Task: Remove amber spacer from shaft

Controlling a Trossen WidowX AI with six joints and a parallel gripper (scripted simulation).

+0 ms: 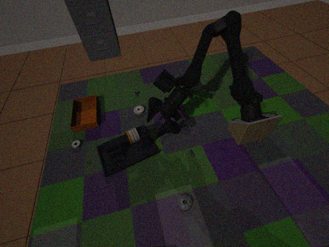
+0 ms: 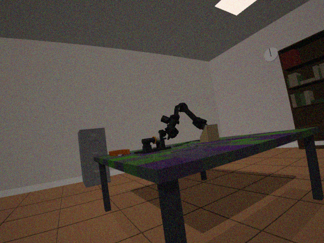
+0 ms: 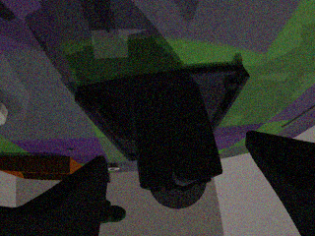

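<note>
The dark shaft lies 7 cm ahead of my gripper tip, 2 cm to the left of it and 1 cm above it. Round my gripper tip: small nut 3 cm ahead, 33 cm to the right, 6 cm below; amber spacer 9 cm ahead, 2 cm to the left, 1 cm above; orange tray 30 cm ahead, 24 cm to the right, 6 cm below.
</note>
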